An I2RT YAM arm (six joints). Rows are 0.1 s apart.
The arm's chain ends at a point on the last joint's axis. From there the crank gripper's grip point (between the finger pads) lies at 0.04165 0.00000 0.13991 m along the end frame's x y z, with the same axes.
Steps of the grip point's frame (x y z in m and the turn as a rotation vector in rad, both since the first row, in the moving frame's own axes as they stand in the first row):
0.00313 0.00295 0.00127 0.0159 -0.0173 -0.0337
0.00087 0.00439 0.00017 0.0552 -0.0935 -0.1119
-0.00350 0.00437 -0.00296 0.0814 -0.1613 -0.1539
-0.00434 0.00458 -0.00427 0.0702 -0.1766 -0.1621
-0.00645 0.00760 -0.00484 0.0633 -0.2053 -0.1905
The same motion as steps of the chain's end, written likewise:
0.00562 0.00654 0.00060 0.0159 -0.0173 -0.0337
0.01477 0.01610 -0.00276 0.0552 -0.0935 -0.1119
0.02076 0.02055 -0.00708 0.0814 -0.1613 -0.1539
0.02209 0.01925 -0.00880 0.0702 -0.1766 -0.1621
0.02434 0.02171 -0.00982 0.0633 -0.2053 -0.1905

